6 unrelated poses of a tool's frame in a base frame.
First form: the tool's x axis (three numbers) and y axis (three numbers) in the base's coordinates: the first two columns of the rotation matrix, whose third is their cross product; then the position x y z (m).
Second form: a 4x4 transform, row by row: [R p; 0 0 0 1], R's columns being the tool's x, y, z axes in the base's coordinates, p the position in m. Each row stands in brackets. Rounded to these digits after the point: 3 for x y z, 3 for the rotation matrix.
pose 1, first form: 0.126 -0.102 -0.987 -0.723 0.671 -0.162 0.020 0.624 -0.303
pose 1, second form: [[0.126 -0.723 0.679 0.020], [-0.102 0.671 0.734 0.624], [-0.987 -0.162 0.011 -0.303], [0 0 0 1]]
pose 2, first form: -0.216 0.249 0.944 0.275 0.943 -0.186 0.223 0.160 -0.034
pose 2, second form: [[-0.216 0.275 -0.937 0.223], [0.249 0.943 0.219 0.160], [0.944 -0.186 -0.272 -0.034], [0 0 0 1]]
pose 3, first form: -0.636 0.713 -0.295 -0.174 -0.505 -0.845 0.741 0.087 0.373
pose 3, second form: [[-0.636 -0.174 -0.751 0.741], [0.713 -0.505 -0.486 0.087], [-0.295 -0.845 0.445 0.373], [0 0 0 1]]
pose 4, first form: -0.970 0.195 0.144 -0.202 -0.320 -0.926 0.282 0.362 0.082
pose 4, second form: [[-0.970 -0.202 -0.134 0.282], [0.195 -0.320 -0.927 0.362], [0.144 -0.926 0.350 0.082], [0 0 0 1]]
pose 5, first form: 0.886 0.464 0.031 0.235 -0.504 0.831 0.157 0.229 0.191
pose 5, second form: [[0.886 0.235 0.401 0.157], [0.464 -0.504 -0.729 0.229], [0.031 0.831 -0.556 0.191], [0 0 0 1]]
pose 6, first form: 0.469 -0.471 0.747 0.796 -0.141 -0.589 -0.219 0.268 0.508
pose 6, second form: [[0.469 0.796 0.383 -0.219], [-0.471 -0.141 0.871 0.268], [0.747 -0.589 0.309 0.508], [0 0 0 1]]
